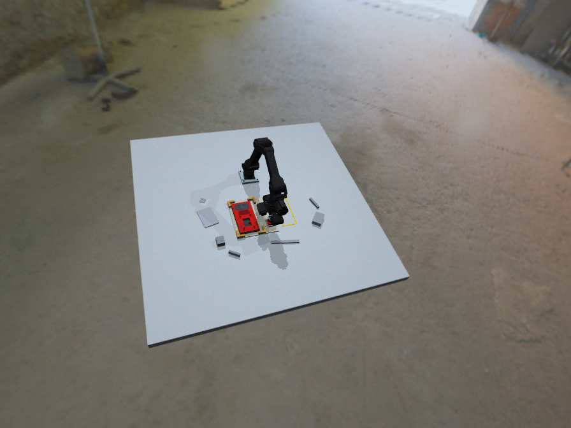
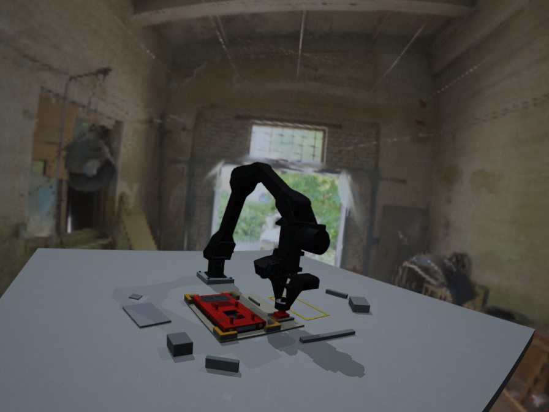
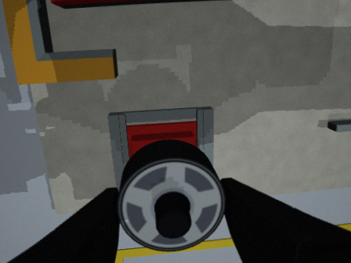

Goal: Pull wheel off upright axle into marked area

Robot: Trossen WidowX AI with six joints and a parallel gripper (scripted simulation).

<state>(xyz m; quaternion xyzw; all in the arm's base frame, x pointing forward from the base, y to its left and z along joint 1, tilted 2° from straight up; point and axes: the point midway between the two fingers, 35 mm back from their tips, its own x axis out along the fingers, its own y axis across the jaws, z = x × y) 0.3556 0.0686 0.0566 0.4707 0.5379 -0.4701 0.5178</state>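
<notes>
Right now the wheel is right at my gripper tip. The rest, counted from my gripper tip: flat plate (33 cm to the right, 8 cm behind, 4 cm below); long bar (13 cm ahead, 6 cm to the left, 4 cm below); upright axle (1 cm below).
</notes>
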